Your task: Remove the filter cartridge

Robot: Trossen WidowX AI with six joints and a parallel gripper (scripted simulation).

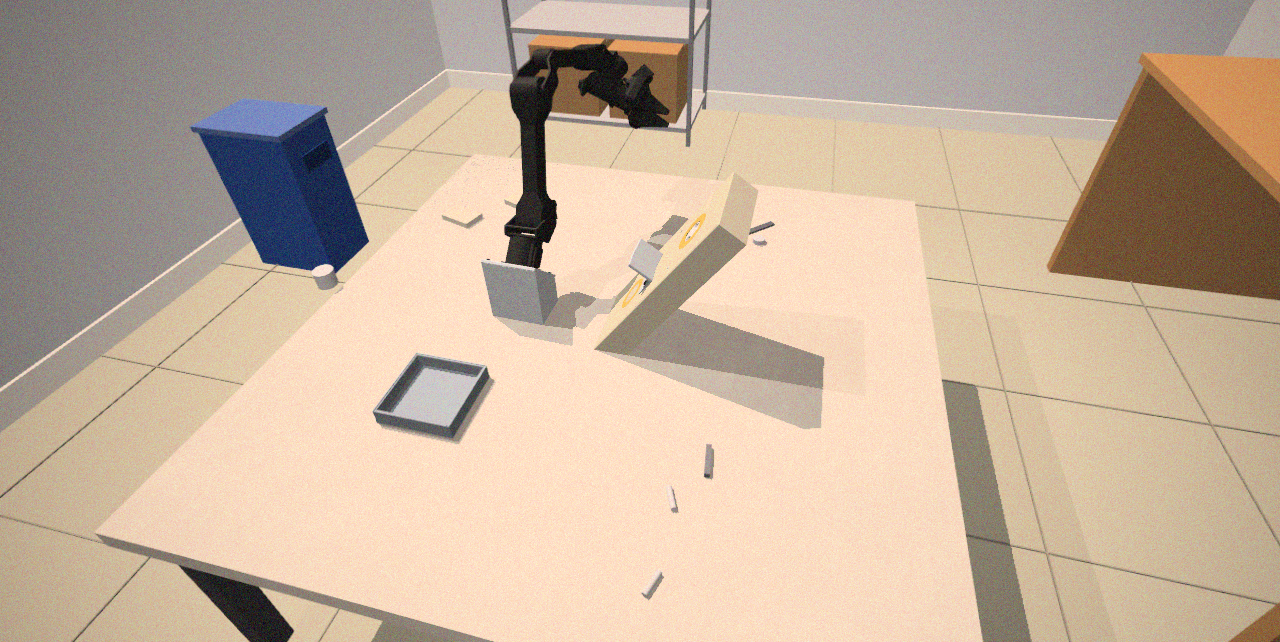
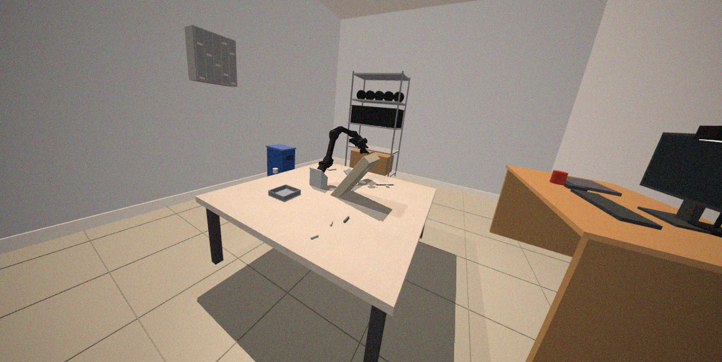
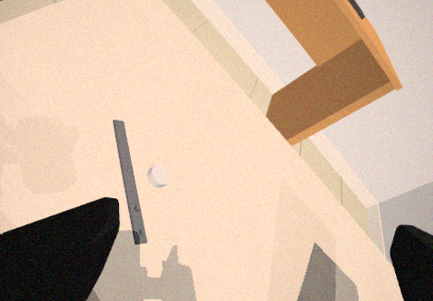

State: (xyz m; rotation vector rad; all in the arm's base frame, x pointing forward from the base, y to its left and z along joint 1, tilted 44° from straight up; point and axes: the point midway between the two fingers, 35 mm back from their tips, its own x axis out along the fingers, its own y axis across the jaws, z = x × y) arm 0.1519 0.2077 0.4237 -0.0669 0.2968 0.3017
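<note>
The round white filter cartridge lies 20 cm ahead of my gripper tip, 40 cm to the right of it and 3 cm below it. Also, from my gripper tip: grey tray 21 cm behind, 73 cm to the right, 27 cm below; then beige service panel 16 cm ahead, 40 cm to the right, 11 cm below.
</note>
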